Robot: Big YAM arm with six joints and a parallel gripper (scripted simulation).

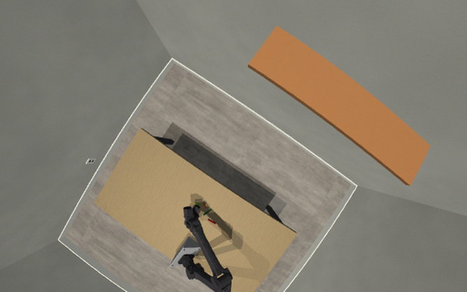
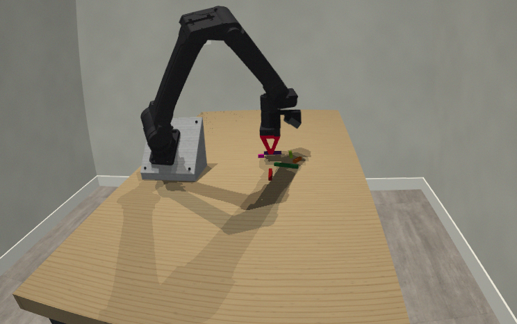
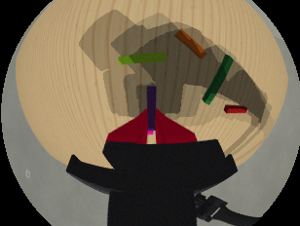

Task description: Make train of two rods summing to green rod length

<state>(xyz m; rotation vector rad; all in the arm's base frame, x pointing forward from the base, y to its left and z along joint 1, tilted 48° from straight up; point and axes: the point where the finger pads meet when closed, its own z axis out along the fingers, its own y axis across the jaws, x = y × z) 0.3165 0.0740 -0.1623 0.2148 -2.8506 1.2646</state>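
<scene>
Now: the purple rod 1 cm ahead of my hand and 1 cm below it. Round my hand: magenta rod (3 cm behind, 2 cm below); then orange rod (9 cm ahead, 3 cm to the right, 2 cm below); then lime rod (7 cm ahead, 2 cm to the left, 2 cm below).
</scene>
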